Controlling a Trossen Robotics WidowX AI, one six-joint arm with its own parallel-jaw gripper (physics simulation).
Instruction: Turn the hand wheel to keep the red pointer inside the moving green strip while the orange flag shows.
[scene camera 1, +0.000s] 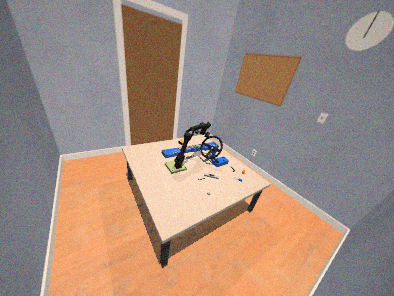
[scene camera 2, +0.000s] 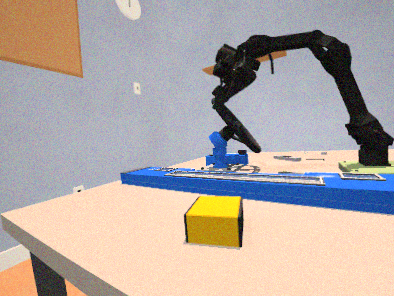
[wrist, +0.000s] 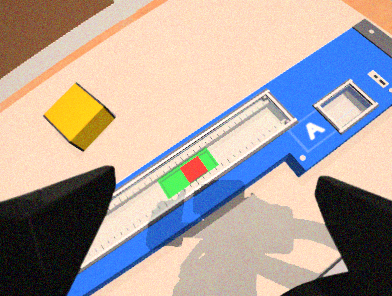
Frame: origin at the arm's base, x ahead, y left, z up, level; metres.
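Seen in the pictures: gripper, between the fingertips: (scene camera 1: 200, 135) (scene camera 2: 219, 103) (wrist: 216, 180); arm's base, origin of its link: (scene camera 1: 177, 166) (scene camera 2: 373, 163).
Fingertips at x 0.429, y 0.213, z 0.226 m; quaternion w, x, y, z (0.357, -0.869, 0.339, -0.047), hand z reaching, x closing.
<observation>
Offsets run from my fingertips to a thing's middle. "spot": to the spot under its first point.
The black hand wheel (scene camera 1: 221, 148) (scene camera 2: 242, 131) stands tilted on its blue stand (scene camera 1: 220, 162) (scene camera 2: 219, 153). My gripper (scene camera 1: 206, 132) (scene camera 2: 216, 97) (wrist: 216, 180) is open and empty, its fingers near the top of the wheel's rim; contact cannot be told. On the long blue panel (scene camera 1: 171, 152) (scene camera 2: 300, 195) (wrist: 325, 65), the red pointer @(spot: 0.079 m left, 0.006 m ahead, 0.210 m down) (wrist: 194, 169) lies inside the green strip @(spot: 0.079 m left, 0.030 m back, 0.210 m down) (wrist: 172, 186), right of its middle, with a narrow green margin on the right. The small framed window @(0.019 m left, 0.222 m ahead, 0.213 m down) (wrist: 345, 107) by the letter A shows no orange flag. The panel's other end is hidden in the wrist view.
A yellow block @(0.282 m left, 0.091 m back, 0.229 m down) (scene camera 1: 182, 142) (scene camera 2: 214, 229) (wrist: 72, 110) lies on the table beyond the panel. The arm stands on a pale green plate (scene camera 1: 171, 166) (scene camera 2: 349, 166). A grey tool @(0.486 m right, 0.158 m back, 0.240 m down) (scene camera 1: 211, 176), a small blue piece @(spot: 0.685 m right, 0.097 m ahead, 0.242 m down) (scene camera 1: 240, 180) and a small orange piece @(0.588 m right, 0.270 m ahead, 0.234 m down) (scene camera 1: 243, 171) lie on the table.
</observation>
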